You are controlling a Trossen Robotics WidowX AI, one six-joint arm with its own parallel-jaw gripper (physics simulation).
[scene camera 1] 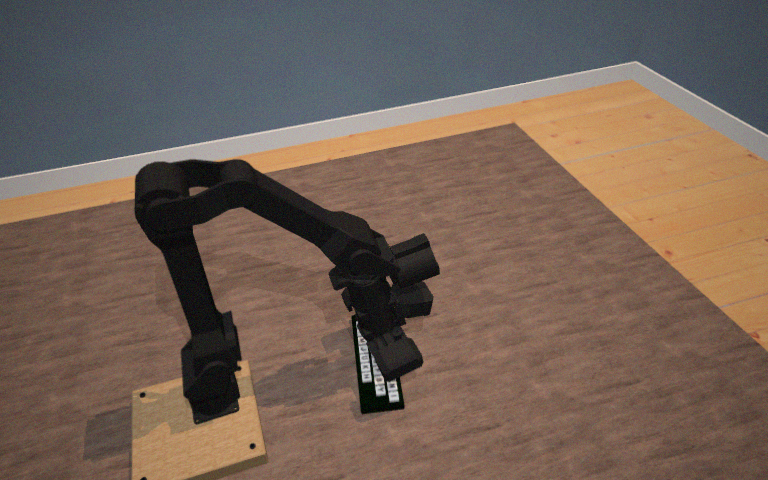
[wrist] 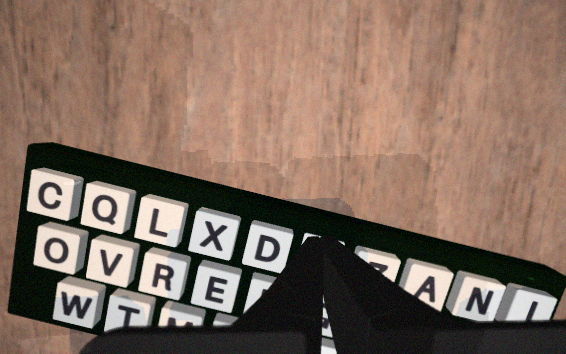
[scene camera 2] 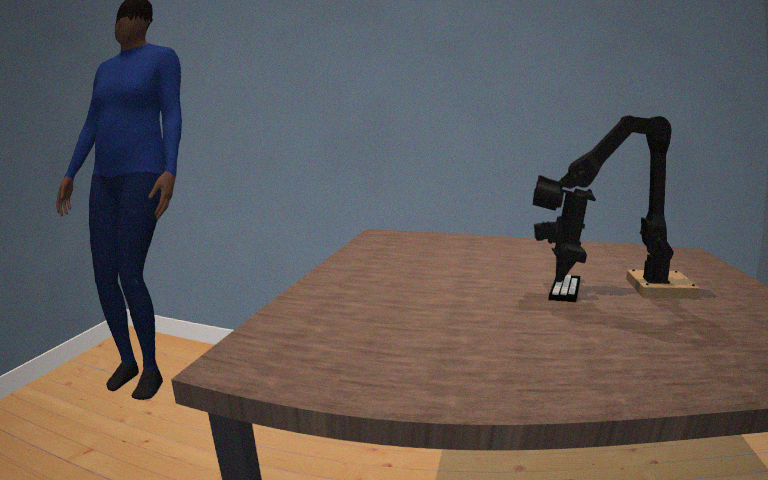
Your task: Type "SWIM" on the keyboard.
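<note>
The dark green keyboard lies on the table with white letter keys, slanting in the wrist view. My gripper is shut and empty, pointing down, its tips over the top-row key between D and Z. That key's letter is hidden by the fingers; whether it is pressed I cannot tell. The W key is at lower left. The I key is at the right end of the top row. The M key is partly cut off by the gripper body.
The arm's wooden base board stands on the brown table, beside the keyboard. A person in blue stands beyond the table's left side in scene camera 2. Lower-row keys are partly hidden behind the gripper in the wrist view.
</note>
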